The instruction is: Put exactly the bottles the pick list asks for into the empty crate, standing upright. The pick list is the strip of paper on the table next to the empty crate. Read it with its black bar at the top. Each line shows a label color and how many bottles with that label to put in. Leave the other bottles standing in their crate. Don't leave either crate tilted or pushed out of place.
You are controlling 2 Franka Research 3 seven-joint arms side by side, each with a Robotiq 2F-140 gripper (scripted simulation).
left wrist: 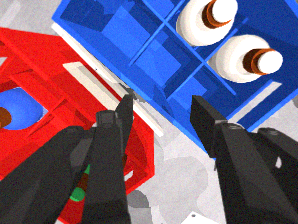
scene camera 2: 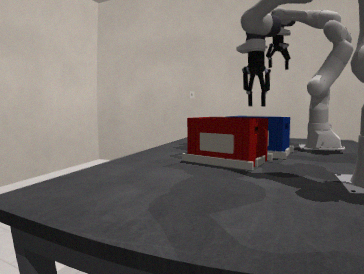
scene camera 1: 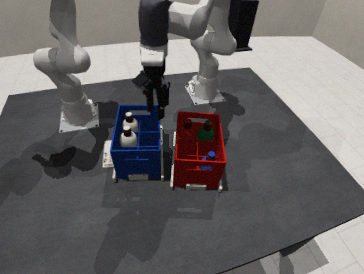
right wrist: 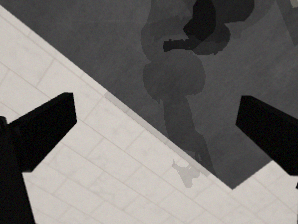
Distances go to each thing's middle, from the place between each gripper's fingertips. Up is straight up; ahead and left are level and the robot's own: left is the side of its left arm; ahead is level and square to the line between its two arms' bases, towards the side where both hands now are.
Scene:
My left hand (scene camera 2: 256, 106) is 17 cm above the red crate (scene camera 2: 234, 138), 15 cm to the right of it and 12 cm short of it. Also, from my left hand: blue crate (scene camera 1: 147, 159) (17 cm below, 8 cm to the right, 1 cm behind).
I see the blue crate 54 cm to the left of my right hand, 42 cm below it and 15 cm ahead of it. Round my right hand: red crate 76 cm to the left, 42 cm below, 27 cm ahead.

